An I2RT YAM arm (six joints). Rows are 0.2 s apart.
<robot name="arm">
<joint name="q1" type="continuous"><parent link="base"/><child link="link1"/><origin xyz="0 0 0.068" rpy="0 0 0"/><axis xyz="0 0 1"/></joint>
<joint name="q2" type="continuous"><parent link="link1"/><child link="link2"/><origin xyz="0.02 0.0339 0.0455" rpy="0 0 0"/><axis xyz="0 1 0"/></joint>
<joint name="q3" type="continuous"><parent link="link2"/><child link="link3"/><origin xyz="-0.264 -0.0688 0" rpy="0 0 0"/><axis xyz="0 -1 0"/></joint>
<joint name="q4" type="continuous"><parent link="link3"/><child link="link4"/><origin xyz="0.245 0.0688 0.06" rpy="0 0 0"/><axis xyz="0 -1 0"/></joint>
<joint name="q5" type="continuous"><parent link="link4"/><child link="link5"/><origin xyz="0.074 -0.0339 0.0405" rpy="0 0 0"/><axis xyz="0 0 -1"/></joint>
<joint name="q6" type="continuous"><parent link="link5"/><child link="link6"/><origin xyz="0.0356 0 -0.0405" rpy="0 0 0"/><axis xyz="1 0 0"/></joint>
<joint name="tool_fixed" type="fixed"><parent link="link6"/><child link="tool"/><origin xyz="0 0 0" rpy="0 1.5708 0"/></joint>
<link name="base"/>
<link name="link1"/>
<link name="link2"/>
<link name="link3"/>
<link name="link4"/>
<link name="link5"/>
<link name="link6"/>
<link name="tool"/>
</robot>
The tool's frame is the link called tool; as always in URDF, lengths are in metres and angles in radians. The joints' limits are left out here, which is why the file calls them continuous.
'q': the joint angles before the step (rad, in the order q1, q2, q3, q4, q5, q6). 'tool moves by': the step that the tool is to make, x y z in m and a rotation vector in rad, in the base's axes. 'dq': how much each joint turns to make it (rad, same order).
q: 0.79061, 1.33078, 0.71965, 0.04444, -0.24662, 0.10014
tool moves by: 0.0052, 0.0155, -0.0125, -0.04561, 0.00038, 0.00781
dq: 0.02809, 0.08768, 0.02939, 0.02166, 0.03422, -0.01534
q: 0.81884, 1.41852, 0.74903, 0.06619, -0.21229, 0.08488
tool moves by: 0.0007, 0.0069, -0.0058, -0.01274, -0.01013, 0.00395
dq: 0.01598, 0.03412, 0.00517, 0.02512, 0.01904, -0.00651
